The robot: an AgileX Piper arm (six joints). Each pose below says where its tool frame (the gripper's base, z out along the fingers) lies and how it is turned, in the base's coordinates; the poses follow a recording.
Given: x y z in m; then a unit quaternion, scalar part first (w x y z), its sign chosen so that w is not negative.
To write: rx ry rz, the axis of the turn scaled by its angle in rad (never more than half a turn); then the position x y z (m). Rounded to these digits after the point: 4 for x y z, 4 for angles.
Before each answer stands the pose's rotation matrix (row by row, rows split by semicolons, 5 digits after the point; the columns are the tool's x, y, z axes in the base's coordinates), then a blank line. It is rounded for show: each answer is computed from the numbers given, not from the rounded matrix.
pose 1, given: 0.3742 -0.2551 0.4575 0.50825 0.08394 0.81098 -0.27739
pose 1, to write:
-0.46927 0.41812 0.77779; -0.14582 0.83202 -0.53524; -0.87093 -0.36459 -0.32947

0.2023 1.9543 -0.6684 0.3742 -0.2551 0.4575
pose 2, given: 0.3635 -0.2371 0.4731 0.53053 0.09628 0.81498 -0.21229
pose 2, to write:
-0.41853 0.38219 0.82387; -0.06832 0.89133 -0.44819; -0.90563 -0.24387 -0.34694

0.2298 1.9451 -0.5067 0.3635 -0.2371 0.4731
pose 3, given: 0.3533 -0.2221 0.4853 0.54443 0.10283 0.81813 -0.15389
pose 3, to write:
-0.38604 0.33582 0.85918; 0.00069 0.93149 -0.36377; -0.92248 -0.13984 -0.35983

0.2440 1.9411 -0.3651 0.3533 -0.2221 0.4853
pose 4, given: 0.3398 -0.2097 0.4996 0.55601 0.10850 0.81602 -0.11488
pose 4, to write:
-0.35816 0.30482 0.88250; 0.04933 0.95006 -0.30814; -0.93235 -0.06683 -0.35531

0.2562 1.9267 -0.2712 0.3398 -0.2097 0.4996
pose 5, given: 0.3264 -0.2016 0.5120 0.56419 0.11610 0.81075 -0.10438
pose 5, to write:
-0.33642 0.30604 0.89060; 0.07048 0.95125 -0.30026; -0.93907 -0.03825 -0.34159

0.2732 1.9076 -0.2456 0.3264 -0.2016 0.5120
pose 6, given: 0.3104 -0.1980 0.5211 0.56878 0.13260 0.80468 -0.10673
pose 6, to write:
-0.31781 0.33481 0.88707; 0.09199 0.94205 -0.32261; -0.94368 -0.02093 -0.33019

0.3114 1.8897 -0.2506 0.3104 -0.1980 0.5211
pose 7, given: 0.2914 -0.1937 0.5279 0.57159 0.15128 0.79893 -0.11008
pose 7, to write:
-0.30080 0.36756 0.88001; 0.11588 0.92999 -0.34883; -0.94662 -0.00295 -0.32234

0.3549 1.8740 -0.2582 0.2914 -0.1937 0.5279
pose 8, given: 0.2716 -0.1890 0.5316 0.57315 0.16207 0.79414 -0.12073
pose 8, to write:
-0.29047 0.39580 0.87119; 0.11902 0.91832 -0.37753; -0.94945 -0.00597 -0.31385

0.3799 1.8616 -0.2830 0.2716 -0.1890 0.5316
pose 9, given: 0.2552 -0.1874 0.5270 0.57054 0.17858 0.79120 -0.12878
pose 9, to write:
-0.28518 0.42954 0.85684; 0.13564 0.90305 -0.40756; -0.94883 -0.00001 -0.31579

0.4191 1.8567 -0.3022 0.2552 -0.1874 0.5270
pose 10, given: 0.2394 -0.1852 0.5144 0.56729 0.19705 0.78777 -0.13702
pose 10, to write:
-0.27871 0.46592 0.83979; 0.15500 0.88479 -0.43945; -0.94779 0.00769 -0.31882

0.4630 1.8512 -0.3220 0.2394 -0.1852 0.5144
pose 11, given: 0.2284 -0.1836 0.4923 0.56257 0.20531 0.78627 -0.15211
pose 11, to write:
-0.28272 0.49401 0.82221; 0.15171 0.86942 -0.47020; -0.94713 -0.00820 -0.32075

0.4834 1.8513 -0.3581 0.2284 -0.1836 0.4923
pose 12, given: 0.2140 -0.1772 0.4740 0.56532 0.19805 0.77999 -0.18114
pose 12, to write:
-0.28238 0.51375 0.81013; 0.10415 0.85593 -0.50649; -0.95363 -0.05865 -0.29521

0.4658 1.8344 -0.4260 0.2140 -0.1772 0.4740
